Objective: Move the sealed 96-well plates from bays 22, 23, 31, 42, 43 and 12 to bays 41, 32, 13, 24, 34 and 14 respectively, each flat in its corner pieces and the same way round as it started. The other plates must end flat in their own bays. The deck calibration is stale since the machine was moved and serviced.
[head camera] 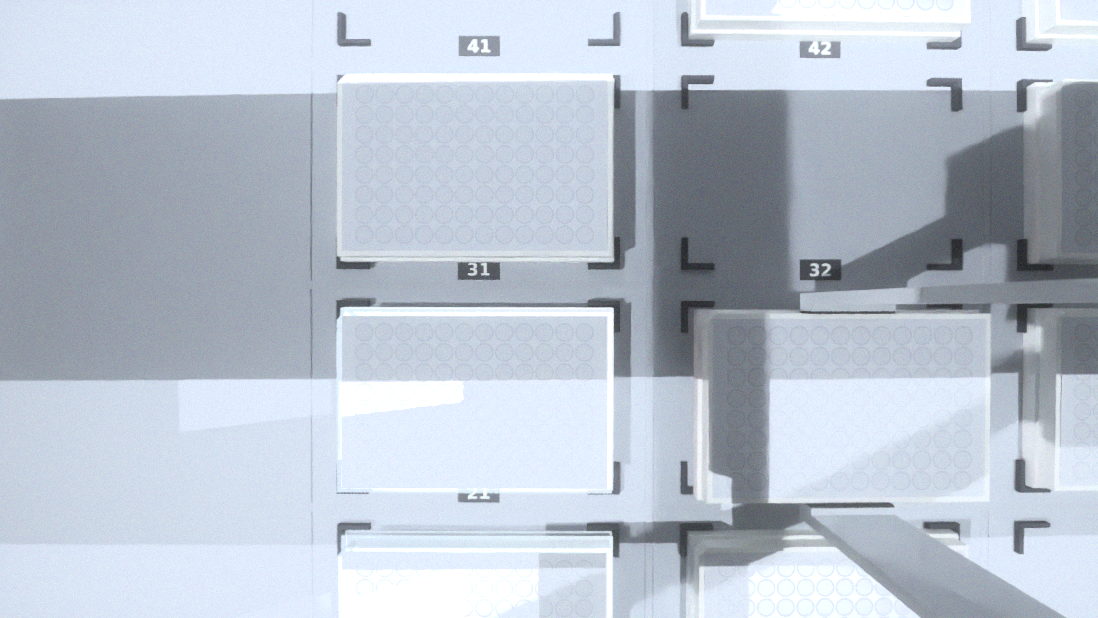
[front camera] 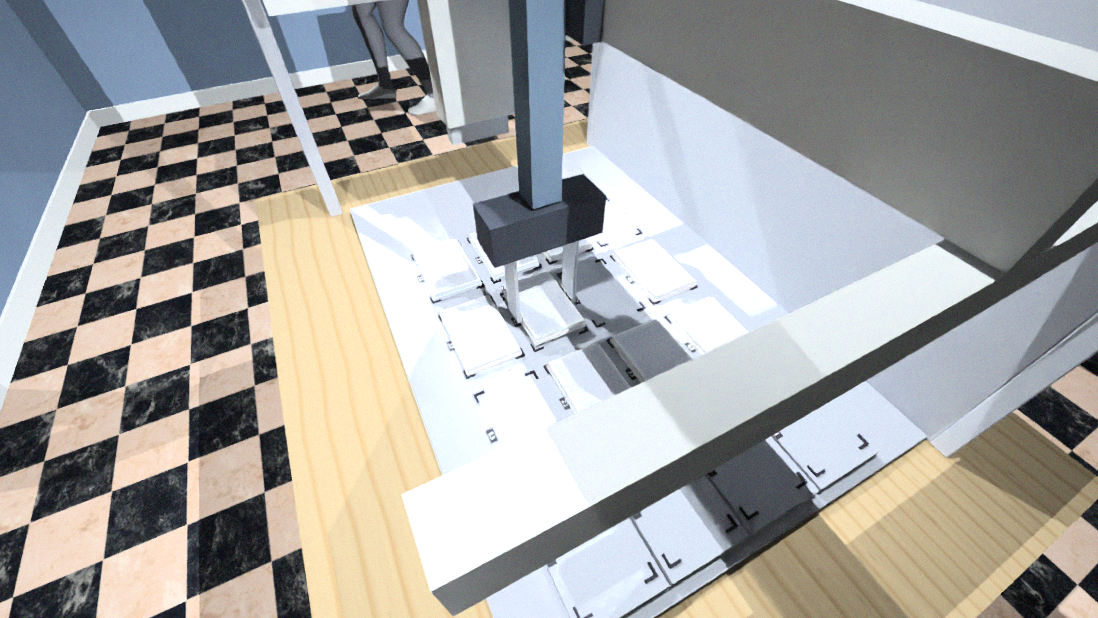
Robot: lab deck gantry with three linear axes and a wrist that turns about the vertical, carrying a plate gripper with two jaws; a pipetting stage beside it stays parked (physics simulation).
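Frame: origin at the robot's base, x left, y back, z up, level; centimetres.
Where they show: gripper, fingertip midpoint: [head camera: 839, 405] [front camera: 541, 304]; robot's base, link origin: [front camera: 413, 255].
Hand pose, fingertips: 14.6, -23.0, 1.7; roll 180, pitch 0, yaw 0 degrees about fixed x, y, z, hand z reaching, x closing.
Observation:
Things, the pixels of their top centre, and the offset from my fingertips, as dx, dy, dz. "spot": a spot on its surface instead.
- sealed plate, top centre: [head camera: 850, 408] [front camera: 541, 301] +0.0, +0.0, +0.7
- bay 31, surface spot: [head camera: 476, 168] spot: +10.7, +16.2, -0.3
- bay 42, surface spot: [head camera: 845, 13] spot: +17.7, -0.6, -0.3
- bay 12, surface spot: [head camera: 799, 587] spot: -8.3, +1.7, -0.3
- Bay 32, surface spot: [head camera: 860, 168] spot: +11.0, -2.1, -1.7
- bay 21, surface spot: [head camera: 476, 437] spot: -1.4, +16.3, -0.3
- bay 11, surface spot: [head camera: 437, 591] spot: -8.3, +18.1, -0.3
- bay 33, surface spot: [head camera: 1075, 184] spot: +9.9, -11.2, -0.3
My gripper [front camera: 543, 307] [head camera: 847, 407] is shut on the sealed plate [front camera: 554, 327] [head camera: 875, 429] from bay 22, one jaw on each long side. The plate is level and slightly raised over bay 22. In the head view, plates sit in bay 31 [head camera: 476, 168], bay 42 [head camera: 845, 13], bay 12 [head camera: 799, 587], and partly shown bays 23 [head camera: 1075, 429] and 43 [head camera: 1079, 15]. Bay 32 [head camera: 860, 168] is empty, with its four corner pieces showing. The visible lower part of bay 41 holds no plate. Bays 24, 34 and 14 do not show in the head view.
Other plates sit in bay 21 [head camera: 476, 437], bay 11 [head camera: 437, 591] and bay 33 [head camera: 1075, 184], close around. A thick pale beam [front camera: 691, 383] crosses the front view and hides part of the deck. A tall pale wall [front camera: 691, 161] stands along one deck side.

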